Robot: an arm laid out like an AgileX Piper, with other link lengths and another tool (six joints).
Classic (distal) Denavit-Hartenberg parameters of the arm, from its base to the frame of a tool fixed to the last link. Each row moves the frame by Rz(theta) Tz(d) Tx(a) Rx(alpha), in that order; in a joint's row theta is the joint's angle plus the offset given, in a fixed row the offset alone. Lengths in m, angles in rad.
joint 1: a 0  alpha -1.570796  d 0.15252  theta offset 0
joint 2: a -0.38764  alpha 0  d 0  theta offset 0.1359
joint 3: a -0.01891  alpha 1.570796  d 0  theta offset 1.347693
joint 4: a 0  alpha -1.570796  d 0.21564  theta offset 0
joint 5: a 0  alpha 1.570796  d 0  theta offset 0
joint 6: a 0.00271  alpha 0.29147  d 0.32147  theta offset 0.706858
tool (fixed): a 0  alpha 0  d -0.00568  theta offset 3.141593
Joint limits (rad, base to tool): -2.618..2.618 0..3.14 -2.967..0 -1.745..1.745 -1.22..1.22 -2.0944..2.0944
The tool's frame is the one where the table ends.
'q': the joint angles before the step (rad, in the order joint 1, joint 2, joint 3, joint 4, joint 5, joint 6). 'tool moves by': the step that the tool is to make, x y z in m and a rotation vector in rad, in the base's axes. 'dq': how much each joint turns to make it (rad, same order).
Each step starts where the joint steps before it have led.
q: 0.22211 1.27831 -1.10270 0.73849 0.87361 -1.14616
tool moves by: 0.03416 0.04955 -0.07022 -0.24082 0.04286 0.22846
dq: 0.21298 0.28178 -0.18319 -0.23206 0.00854 0.02862
